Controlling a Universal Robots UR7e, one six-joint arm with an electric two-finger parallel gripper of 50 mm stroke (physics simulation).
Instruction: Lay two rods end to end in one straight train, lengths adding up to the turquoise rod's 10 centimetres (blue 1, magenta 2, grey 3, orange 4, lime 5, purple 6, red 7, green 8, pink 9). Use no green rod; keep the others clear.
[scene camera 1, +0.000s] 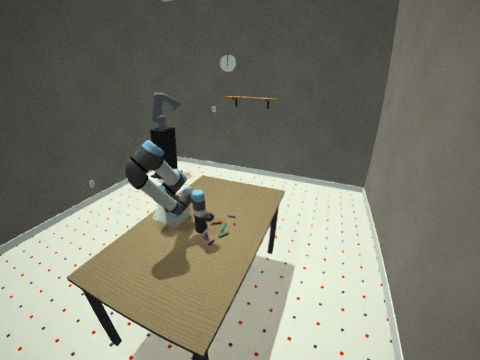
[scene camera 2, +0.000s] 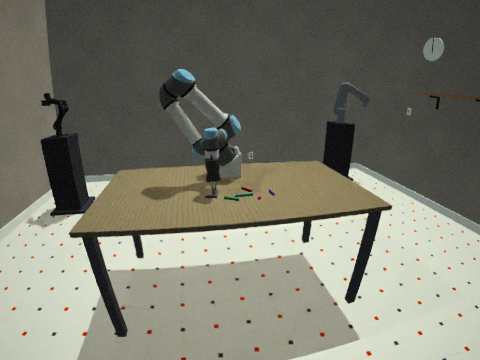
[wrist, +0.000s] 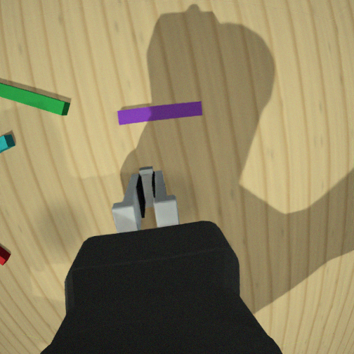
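My gripper is shut on the short grey rod, low over the table; whether the rod touches the wood I cannot tell. A purple rod lies just beyond the fingertips, crosswise to the grey rod and apart from it. A red rod lies to the left in the wrist view. A second purple rod and a small magenta rod lie farther off.
The turquoise rod and a green rod lie left of the gripper in the wrist view. All rods are on the wooden table. The arm casts a broad shadow there.
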